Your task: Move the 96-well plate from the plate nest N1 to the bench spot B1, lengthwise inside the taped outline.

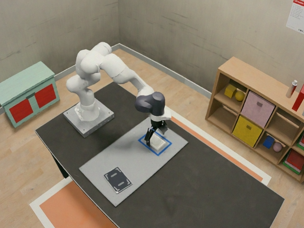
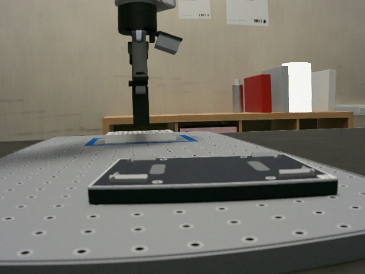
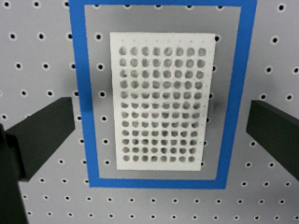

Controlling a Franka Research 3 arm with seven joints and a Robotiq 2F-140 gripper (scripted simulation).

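Now: the white 96-well plate 3 cm below my hand. From my hand the other things lie so: dark plate nest (40 cm to the right, 4 cm ahead, 3 cm below).
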